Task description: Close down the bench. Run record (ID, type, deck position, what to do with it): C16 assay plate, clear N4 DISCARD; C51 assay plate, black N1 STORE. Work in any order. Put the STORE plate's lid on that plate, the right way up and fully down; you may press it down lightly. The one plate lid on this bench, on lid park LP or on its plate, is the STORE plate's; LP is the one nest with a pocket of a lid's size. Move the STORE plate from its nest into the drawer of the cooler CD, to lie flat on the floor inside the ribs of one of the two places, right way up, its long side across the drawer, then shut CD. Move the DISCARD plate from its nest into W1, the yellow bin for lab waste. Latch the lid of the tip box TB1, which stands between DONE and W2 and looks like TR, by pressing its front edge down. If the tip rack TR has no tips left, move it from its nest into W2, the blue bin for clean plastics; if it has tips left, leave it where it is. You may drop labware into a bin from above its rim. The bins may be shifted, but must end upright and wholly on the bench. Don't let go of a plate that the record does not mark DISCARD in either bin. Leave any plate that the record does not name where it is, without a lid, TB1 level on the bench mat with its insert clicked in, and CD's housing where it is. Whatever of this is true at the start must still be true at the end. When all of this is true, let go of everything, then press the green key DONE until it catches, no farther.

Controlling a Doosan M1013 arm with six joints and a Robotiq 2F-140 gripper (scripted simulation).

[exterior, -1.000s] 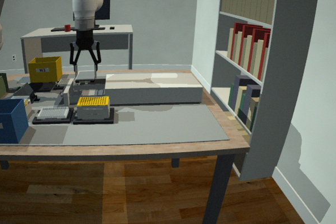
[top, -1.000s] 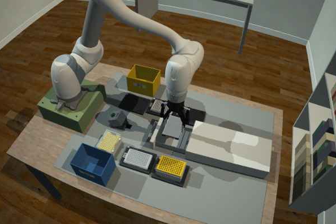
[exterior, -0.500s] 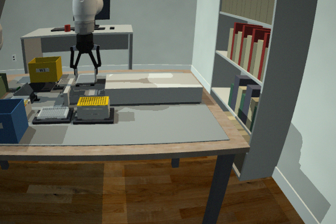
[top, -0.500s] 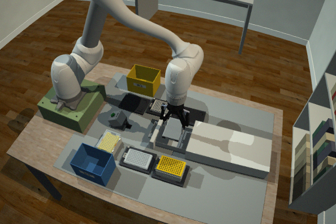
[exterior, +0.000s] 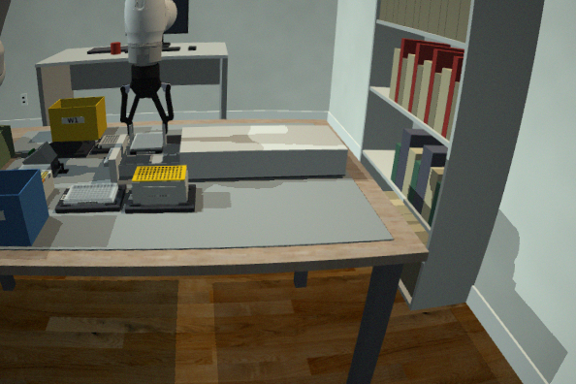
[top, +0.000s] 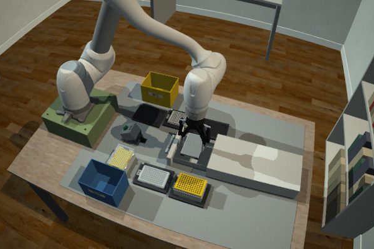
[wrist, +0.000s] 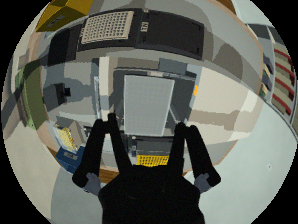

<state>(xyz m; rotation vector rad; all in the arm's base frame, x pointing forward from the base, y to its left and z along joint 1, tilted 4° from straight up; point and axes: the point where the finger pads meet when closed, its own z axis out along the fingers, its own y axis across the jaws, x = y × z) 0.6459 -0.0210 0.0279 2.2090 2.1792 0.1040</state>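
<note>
Right now the cooler drawer is 40 mm ahead of my hand and 70 mm below it. From my hand the other things lie so: cooler CD 170 mm ahead, 60 mm below; black plate 20 mm below; grey plate lid 10 mm below.
</note>
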